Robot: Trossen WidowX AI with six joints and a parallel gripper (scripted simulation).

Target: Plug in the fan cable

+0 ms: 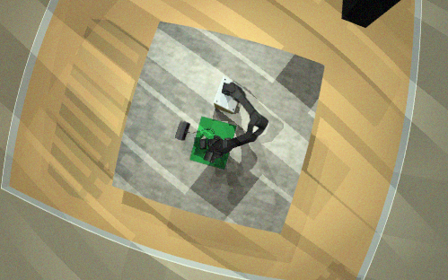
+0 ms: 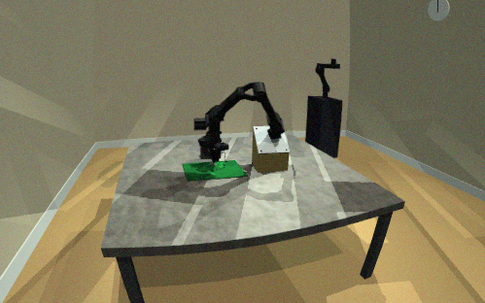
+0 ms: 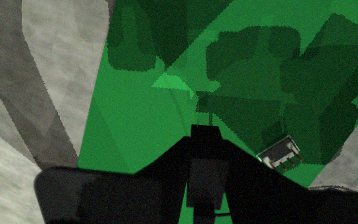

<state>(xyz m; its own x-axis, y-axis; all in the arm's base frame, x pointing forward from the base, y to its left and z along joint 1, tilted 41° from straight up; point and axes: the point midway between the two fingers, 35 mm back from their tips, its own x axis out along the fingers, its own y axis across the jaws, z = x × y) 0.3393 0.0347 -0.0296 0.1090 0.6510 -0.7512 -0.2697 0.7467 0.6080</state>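
The white four-pin header is 10 mm behind my gripper tip, 90 mm to the right of it and 70 mm below it. From my gripper tip the other things lie so: dark plug 10 mm behind, 10 mm above; then green board 20 mm to the right, 80 mm below; then dark fan 30 mm behind, 210 mm to the right, 10 mm below.
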